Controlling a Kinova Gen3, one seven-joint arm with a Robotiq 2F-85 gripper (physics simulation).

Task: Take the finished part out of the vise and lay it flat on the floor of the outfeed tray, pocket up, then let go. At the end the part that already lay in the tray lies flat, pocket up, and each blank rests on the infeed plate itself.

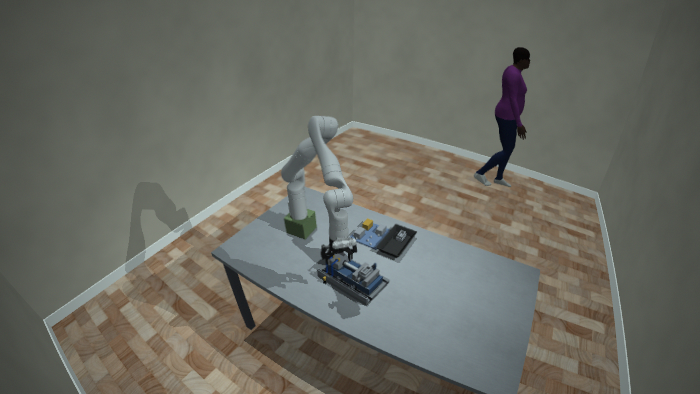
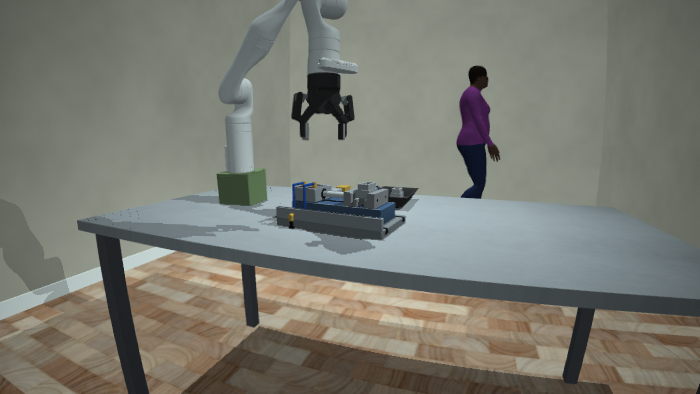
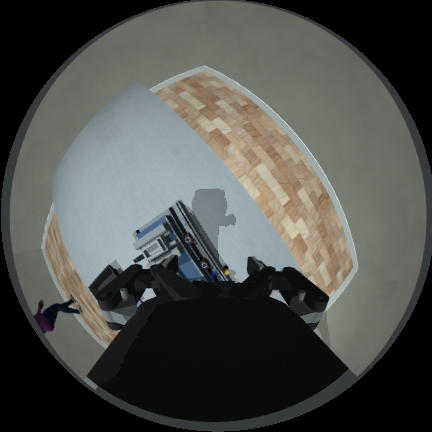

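Seen in the pictures: gripper, fingertip midpoint: [image 1: 339, 262] [image 2: 323, 139] [image 3: 212, 263]; arm's base, origin of the base link: [image 1: 299, 214] [image 2: 241, 170].
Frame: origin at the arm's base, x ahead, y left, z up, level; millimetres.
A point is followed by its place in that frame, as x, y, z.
Note:
My gripper [image 1: 340, 258] {430, -319, 111} [image 2: 323, 137] {430, -319, 111} [image 3: 212, 263] {430, -319, 111} is open and empty, pointing down, high above the vise's left end. The finished part [image 1: 367, 270] {510, -196, -15} [image 2: 367, 186] {515, -233, -4} [image 3: 156, 247] {506, -214, -13}, a small grey block, sits in the jaws at the right end of the blue-based vise [image 2: 345, 207] {463, -251, -57} [image 3: 192, 265] {412, -232, -54}. The black outfeed tray [image 1: 391, 249] {525, 84, -102} [image 2: 411, 193] {597, 120, -72} stands behind the vise. A grey part [image 1: 401, 234] {535, 204, -81} [image 2: 397, 191] {542, 170, -75} lies in it, apparently flat; its pocket is too small to judge. Grey blanks [image 1: 359, 233] {327, 96, -75} [image 1: 381, 230] {424, 177, -74} are on the blue infeed plate [image 1: 364, 239] {358, 97, -107}; their exact seating is unclear.
Blue upright loops [image 2: 299, 195] stand at the vise's left end. A grey rail [image 2: 330, 222] {437, -293, -88} runs along its front, beside a small yellow-topped post [image 2: 291, 220] {329, -284, -93}. A yellow block [image 1: 368, 224] {338, 189, -72} is at the infeed plate's back. A person [image 1: 511, 95] [image 2: 474, 120] is beyond the table.

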